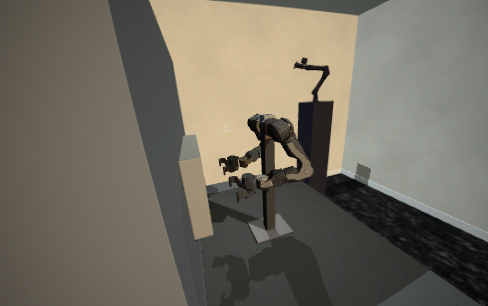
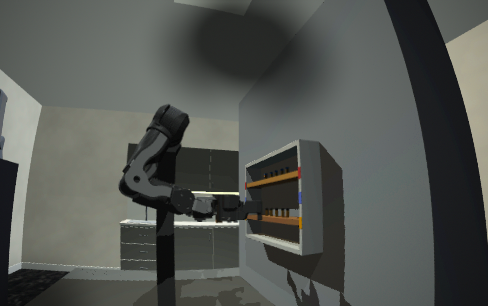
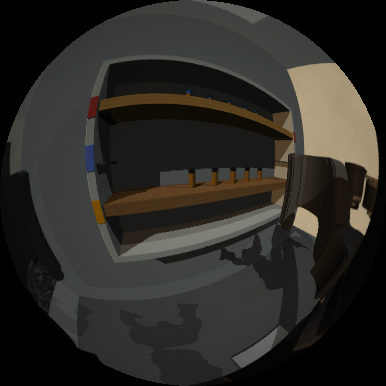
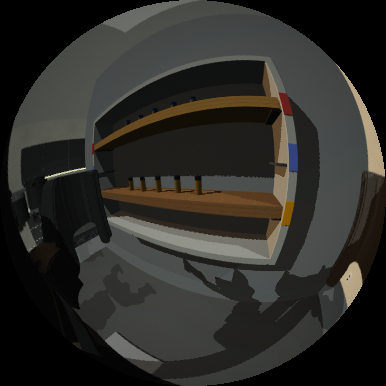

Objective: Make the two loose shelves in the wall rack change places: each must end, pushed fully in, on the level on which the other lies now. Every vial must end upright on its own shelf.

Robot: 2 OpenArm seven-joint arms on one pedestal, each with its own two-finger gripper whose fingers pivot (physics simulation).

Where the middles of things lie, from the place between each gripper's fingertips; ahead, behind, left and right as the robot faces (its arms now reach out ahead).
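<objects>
My left gripper sits 150 mm to the left of the rack case (image 2: 310, 184), 160 mm short of it and 30 mm below it.
Relative to my right hand, the case is 3 cm above, 16 cm ahead and 16 cm to the left.
</objects>
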